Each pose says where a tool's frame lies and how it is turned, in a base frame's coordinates. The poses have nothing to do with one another.
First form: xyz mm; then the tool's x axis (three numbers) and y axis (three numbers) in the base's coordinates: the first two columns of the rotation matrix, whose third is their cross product.
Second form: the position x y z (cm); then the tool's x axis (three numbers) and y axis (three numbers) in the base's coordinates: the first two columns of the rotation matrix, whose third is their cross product. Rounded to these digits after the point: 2 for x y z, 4 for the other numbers.
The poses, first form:
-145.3, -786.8, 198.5, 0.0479, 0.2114, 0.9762, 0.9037, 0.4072, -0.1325
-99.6, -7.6, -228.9, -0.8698, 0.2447, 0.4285, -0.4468, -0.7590, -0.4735
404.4, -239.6, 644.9, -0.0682, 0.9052, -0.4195, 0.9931, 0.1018, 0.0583
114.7, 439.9, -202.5, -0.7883, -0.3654, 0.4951, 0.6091, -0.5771, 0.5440
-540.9, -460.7, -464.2, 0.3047, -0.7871, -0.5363, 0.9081, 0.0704, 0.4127
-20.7, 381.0, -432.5, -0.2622, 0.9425, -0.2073, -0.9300, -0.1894, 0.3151
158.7, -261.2, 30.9, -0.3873, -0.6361, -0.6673, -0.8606, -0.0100, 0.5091
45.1, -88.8, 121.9, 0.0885, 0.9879, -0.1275, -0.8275, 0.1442, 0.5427
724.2, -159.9, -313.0, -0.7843, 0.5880, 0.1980, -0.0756, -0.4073, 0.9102
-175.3, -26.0, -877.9, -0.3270, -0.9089, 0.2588, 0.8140, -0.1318, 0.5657
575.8, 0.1, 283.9, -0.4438, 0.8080, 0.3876, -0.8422, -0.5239, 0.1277
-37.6, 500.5, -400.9, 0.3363, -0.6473, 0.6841, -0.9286, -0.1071, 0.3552
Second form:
-14.53, -78.68, 19.85, 0.0479, 0.2114, 0.9762, 0.9037, 0.4072, -0.1325
-9.96, -0.76, -22.89, -0.8698, 0.2447, 0.4285, -0.4468, -0.7590, -0.4735
40.44, -23.96, 64.49, -0.0682, 0.9052, -0.4195, 0.9931, 0.1018, 0.0583
11.47, 43.99, -20.25, -0.7883, -0.3654, 0.4951, 0.6091, -0.5771, 0.5440
-54.09, -46.07, -46.42, 0.3047, -0.7871, -0.5363, 0.9081, 0.0704, 0.4127
-2.07, 38.10, -43.25, -0.2622, 0.9425, -0.2073, -0.9300, -0.1894, 0.3151
15.87, -26.12, 3.09, -0.3873, -0.6361, -0.6673, -0.8606, -0.0100, 0.5091
4.51, -8.88, 12.19, 0.0885, 0.9879, -0.1275, -0.8275, 0.1442, 0.5427
72.42, -15.99, -31.30, -0.7843, 0.5880, 0.1980, -0.0756, -0.4073, 0.9102
-17.53, -2.60, -87.79, -0.3270, -0.9089, 0.2588, 0.8140, -0.1318, 0.5657
57.58, 0.01, 28.39, -0.4438, 0.8080, 0.3876, -0.8422, -0.5239, 0.1277
-3.76, 50.05, -40.09, 0.3363, -0.6473, 0.6841, -0.9286, -0.1071, 0.3552

